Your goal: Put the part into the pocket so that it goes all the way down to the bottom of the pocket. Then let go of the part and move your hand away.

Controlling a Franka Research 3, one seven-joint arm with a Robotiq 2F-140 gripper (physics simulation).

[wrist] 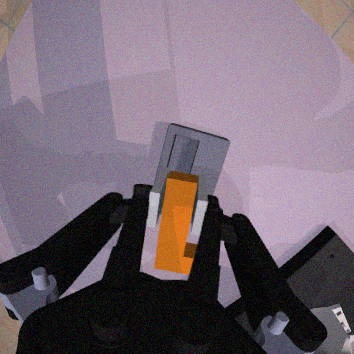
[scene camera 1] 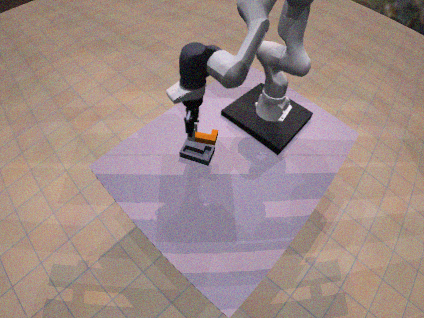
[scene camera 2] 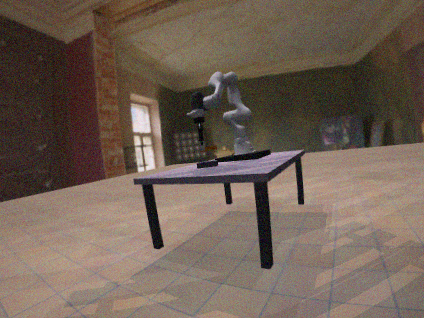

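The orange L-shaped part [scene camera 1: 206, 138] [scene camera 2: 211, 148] [wrist: 175, 225] is held above the table. My gripper [scene camera 1: 193, 135] [scene camera 2: 201, 143] [wrist: 181, 183] is shut on it, one pale finger pad on each long side. The grey block [scene camera 1: 194, 157] [scene camera 2: 207, 164] [wrist: 212, 150] with the pocket lies on the table, below the part. In scene camera 2 a gap shows between part and block. In the wrist view the part covers the near portion of the block; the far portion of the pocket [wrist: 184, 152] shows beyond its end, and the rest is hidden.
The arm's black base plate [scene camera 1: 245, 122] [scene camera 2: 245, 156] [wrist: 320, 270] stands on the lilac table [scene camera 1: 250, 200] [scene camera 2: 200, 178] [wrist: 215, 75], to the right of the block in scene camera 1. Shadows cross the table top.
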